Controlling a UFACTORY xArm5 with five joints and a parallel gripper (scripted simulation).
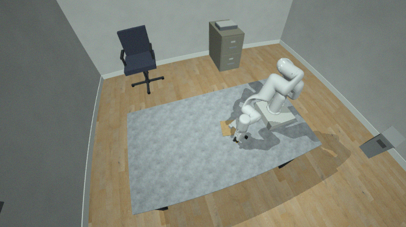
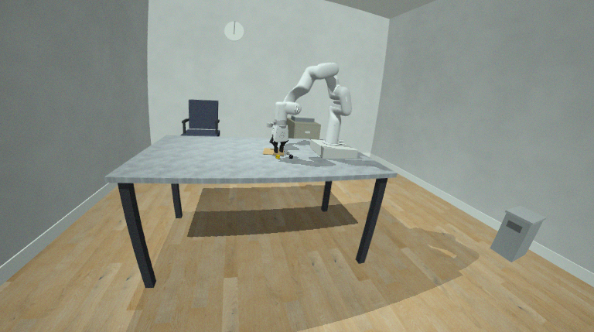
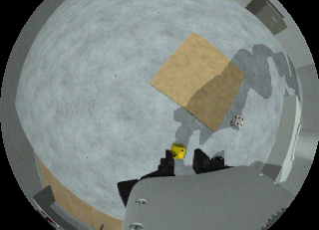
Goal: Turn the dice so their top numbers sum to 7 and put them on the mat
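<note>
Right now my hand is 5 cm above the yellow die. Round my hand: white die (9 cm behind, 8 cm to the right, 5 cm below); black die (8 cm behind, 5 cm below); tan mat (1 cm behind, 14 cm to the right, 6 cm below).
</note>
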